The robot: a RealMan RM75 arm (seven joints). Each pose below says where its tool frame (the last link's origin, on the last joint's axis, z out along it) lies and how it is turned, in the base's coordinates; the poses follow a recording.
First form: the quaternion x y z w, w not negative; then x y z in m.
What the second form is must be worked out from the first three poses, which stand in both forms.
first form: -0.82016, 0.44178, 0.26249, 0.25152, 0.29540, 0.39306, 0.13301
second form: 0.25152, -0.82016, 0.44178, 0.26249, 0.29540, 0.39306, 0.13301
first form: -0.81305, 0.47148, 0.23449, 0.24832, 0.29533, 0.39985, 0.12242
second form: 0.24832, -0.81305, 0.47148, 0.23449, 0.29533, 0.39985, 0.12242
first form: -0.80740, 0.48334, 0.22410, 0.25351, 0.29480, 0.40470, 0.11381
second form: 0.25351, -0.80740, 0.48334, 0.22410, 0.29480, 0.40470, 0.11381
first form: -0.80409, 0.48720, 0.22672, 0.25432, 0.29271, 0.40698, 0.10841
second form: 0.25432, -0.80409, 0.48720, 0.22672, 0.29271, 0.40698, 0.10841
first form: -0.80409, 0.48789, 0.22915, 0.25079, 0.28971, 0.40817, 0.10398
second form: 0.25079, -0.80409, 0.48789, 0.22915, 0.28971, 0.40817, 0.10398
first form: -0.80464, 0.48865, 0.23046, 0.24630, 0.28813, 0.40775, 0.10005
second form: 0.24630, -0.80464, 0.48865, 0.23046, 0.28813, 0.40775, 0.10005
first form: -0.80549, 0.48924, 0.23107, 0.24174, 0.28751, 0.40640, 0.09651
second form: 0.24174, -0.80549, 0.48924, 0.23107, 0.28751, 0.40640, 0.09651
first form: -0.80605, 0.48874, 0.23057, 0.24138, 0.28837, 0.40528, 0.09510
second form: 0.24138, -0.80605, 0.48874, 0.23057, 0.28837, 0.40528, 0.09510
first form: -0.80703, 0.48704, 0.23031, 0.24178, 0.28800, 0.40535, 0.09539
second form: 0.24178, -0.80703, 0.48704, 0.23031, 0.28800, 0.40535, 0.09539
